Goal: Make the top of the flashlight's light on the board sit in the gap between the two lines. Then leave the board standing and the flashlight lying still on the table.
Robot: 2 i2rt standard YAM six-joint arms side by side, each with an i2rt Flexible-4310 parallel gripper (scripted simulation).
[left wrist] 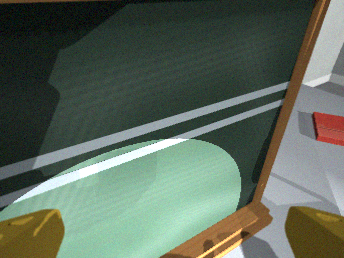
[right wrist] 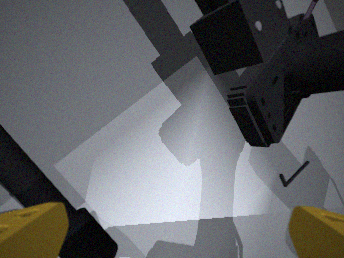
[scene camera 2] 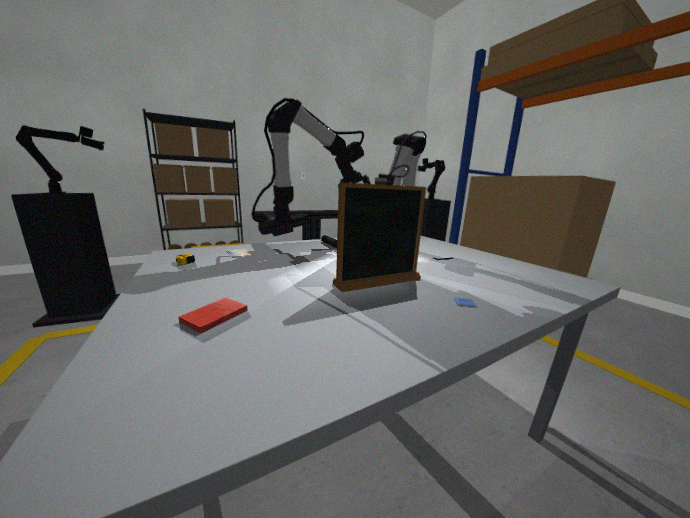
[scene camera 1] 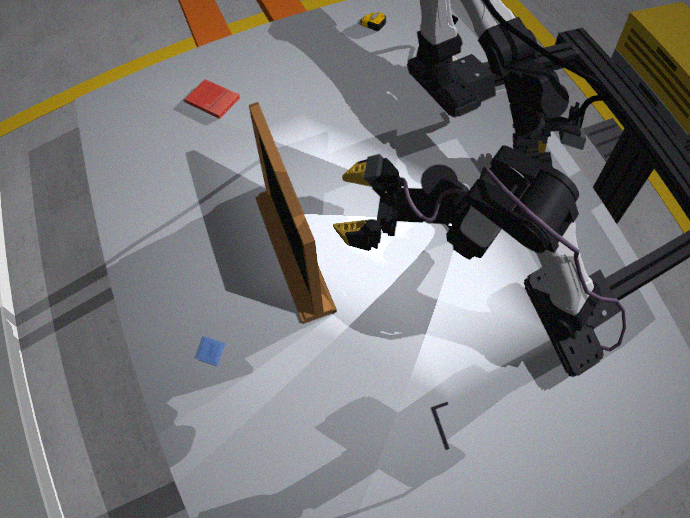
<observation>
I see my left gripper, my right gripper and a board.
My right gripper is seen too in the right wrist view.
</observation>
